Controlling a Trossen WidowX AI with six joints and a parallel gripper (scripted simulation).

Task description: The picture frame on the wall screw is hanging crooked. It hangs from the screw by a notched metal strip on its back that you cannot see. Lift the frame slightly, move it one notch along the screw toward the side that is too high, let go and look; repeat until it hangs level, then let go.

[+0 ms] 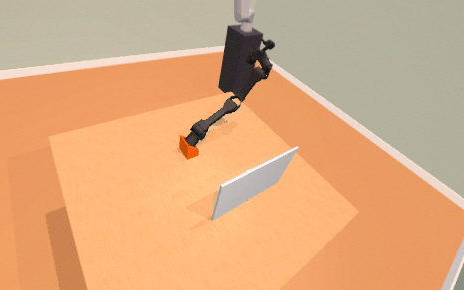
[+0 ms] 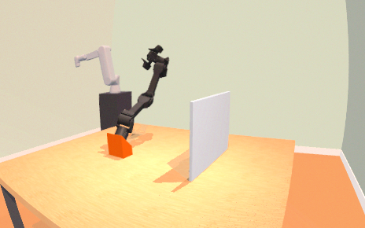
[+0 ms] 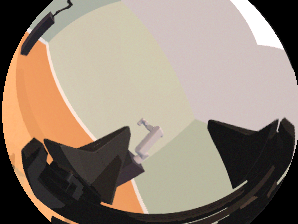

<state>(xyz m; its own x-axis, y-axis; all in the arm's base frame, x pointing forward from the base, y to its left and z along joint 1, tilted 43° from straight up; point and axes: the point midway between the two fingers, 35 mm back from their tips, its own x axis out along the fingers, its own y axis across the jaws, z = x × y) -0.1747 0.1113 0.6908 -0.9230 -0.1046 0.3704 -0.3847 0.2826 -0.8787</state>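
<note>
Right now my gripper tip is 620 mm short of the picture frame, 450 mm to the left of it and 380 mm above it. Also, from my gripper tip: wall panel (630 mm ahead, 460 mm to the right, 380 mm below).
</note>
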